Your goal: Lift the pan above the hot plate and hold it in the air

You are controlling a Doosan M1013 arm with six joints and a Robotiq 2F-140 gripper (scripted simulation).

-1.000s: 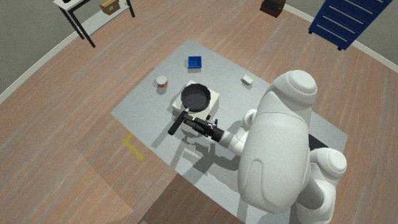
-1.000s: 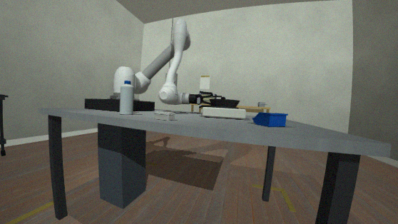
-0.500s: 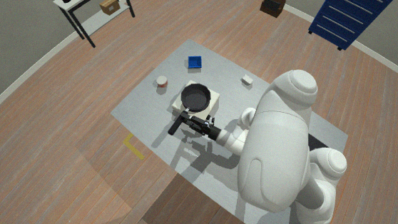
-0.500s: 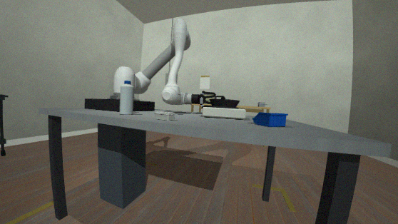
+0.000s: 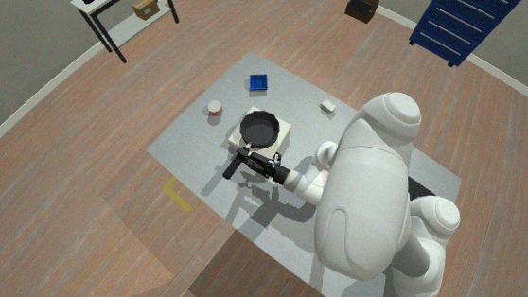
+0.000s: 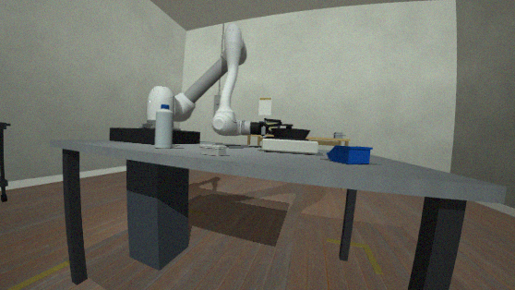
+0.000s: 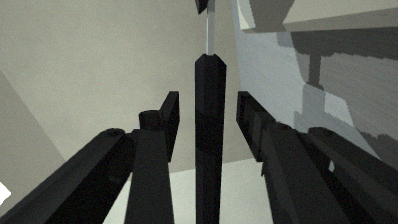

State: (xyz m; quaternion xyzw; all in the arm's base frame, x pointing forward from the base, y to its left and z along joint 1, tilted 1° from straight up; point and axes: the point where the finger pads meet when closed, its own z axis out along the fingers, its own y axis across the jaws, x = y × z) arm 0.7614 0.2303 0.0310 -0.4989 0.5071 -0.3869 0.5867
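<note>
The black pan is 3 cm ahead of my hand, 10 cm to the right of it and 2 cm below it. From my hand the other things lie so: small white box: 13 cm behind, 55 cm to the right, 10 cm below; then hot plate: 2 cm ahead, 17 cm to the right, 8 cm below; then blue tray: 28 cm ahead, 43 cm to the right, 9 cm below.
</note>
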